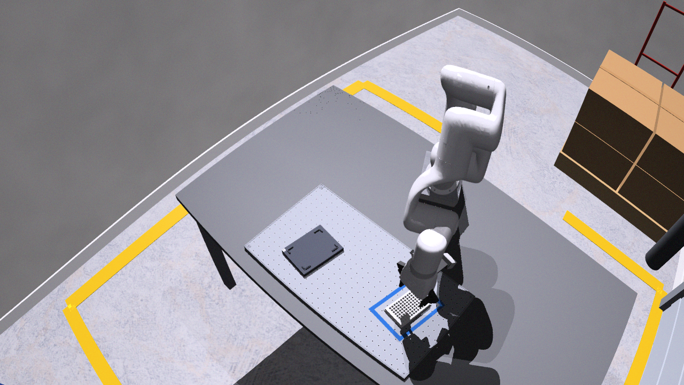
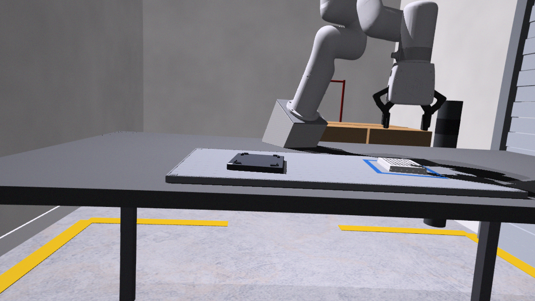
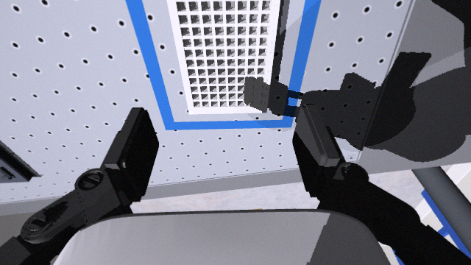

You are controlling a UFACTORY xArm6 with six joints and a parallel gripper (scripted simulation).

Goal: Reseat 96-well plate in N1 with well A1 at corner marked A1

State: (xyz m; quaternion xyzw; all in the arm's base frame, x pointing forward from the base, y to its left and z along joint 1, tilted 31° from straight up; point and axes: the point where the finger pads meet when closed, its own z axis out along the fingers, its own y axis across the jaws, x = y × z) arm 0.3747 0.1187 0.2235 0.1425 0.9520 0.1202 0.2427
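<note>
Now: the white 96-well plate 100 mm below my hand. From my hand the other things lie so: A1 label: 440 mm to the right, 100 mm below, 80 mm ahead; plate nest N1: 370 mm to the right, 100 mm below, 20 mm ahead.
</note>
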